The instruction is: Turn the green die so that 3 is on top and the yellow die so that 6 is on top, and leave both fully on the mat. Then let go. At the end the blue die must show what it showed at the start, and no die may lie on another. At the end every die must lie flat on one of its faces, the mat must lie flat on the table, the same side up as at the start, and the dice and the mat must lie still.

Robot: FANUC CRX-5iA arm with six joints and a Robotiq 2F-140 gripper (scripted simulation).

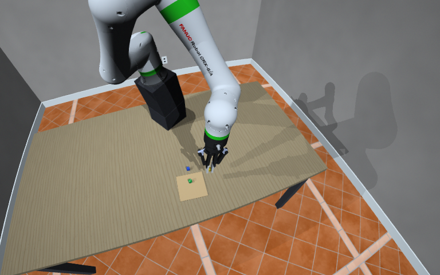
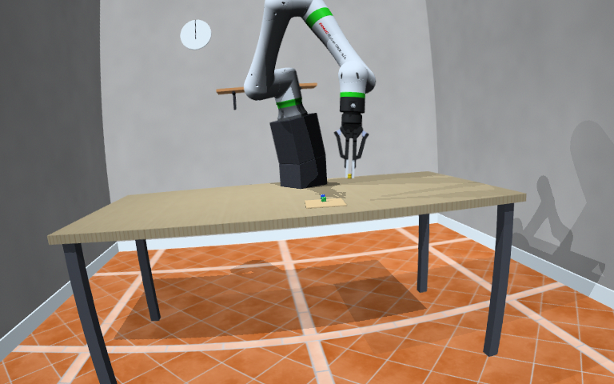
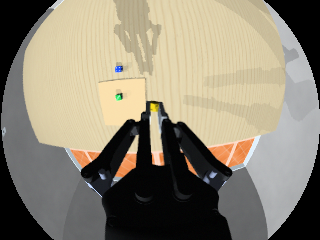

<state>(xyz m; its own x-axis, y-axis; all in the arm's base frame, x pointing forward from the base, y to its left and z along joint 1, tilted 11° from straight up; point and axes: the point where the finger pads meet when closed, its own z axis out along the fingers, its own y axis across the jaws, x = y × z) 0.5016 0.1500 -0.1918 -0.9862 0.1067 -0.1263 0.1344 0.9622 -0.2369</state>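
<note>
My gripper is now 10 mm past the yellow die and 30 mm above it. The rest, counted from my hand: tan mat 20 mm ahead, 100 mm to the right, 120 mm below; blue die 80 mm behind, 100 mm to the right, 110 mm below; green die 10 mm behind, 100 mm to the right, 110 mm below.
</note>
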